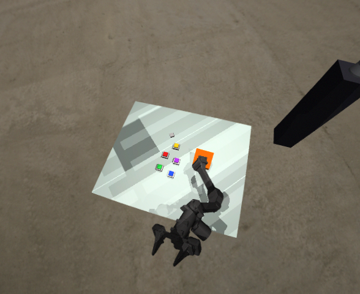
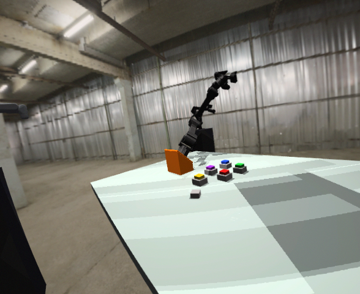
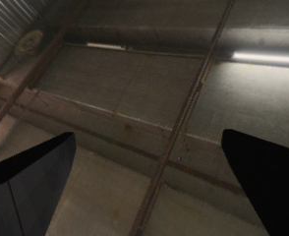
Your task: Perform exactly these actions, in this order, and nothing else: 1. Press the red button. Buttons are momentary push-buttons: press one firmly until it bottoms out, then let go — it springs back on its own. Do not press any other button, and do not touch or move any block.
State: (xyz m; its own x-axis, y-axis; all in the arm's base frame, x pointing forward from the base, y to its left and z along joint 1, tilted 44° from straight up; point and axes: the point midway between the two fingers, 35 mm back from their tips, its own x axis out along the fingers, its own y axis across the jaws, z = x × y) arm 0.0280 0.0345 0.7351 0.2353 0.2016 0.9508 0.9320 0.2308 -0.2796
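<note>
The red button lies 580 mm below my gripper tip, 550 mm to the right of it and 230 mm ahead of it. The rest, counted from my gripper tip: purple button 580 mm below, 530 mm to the right, 130 mm ahead; then blue button 580 mm below, 420 mm to the right, 150 mm ahead; then green button 580 mm below, 440 mm to the right, 250 mm ahead.
</note>
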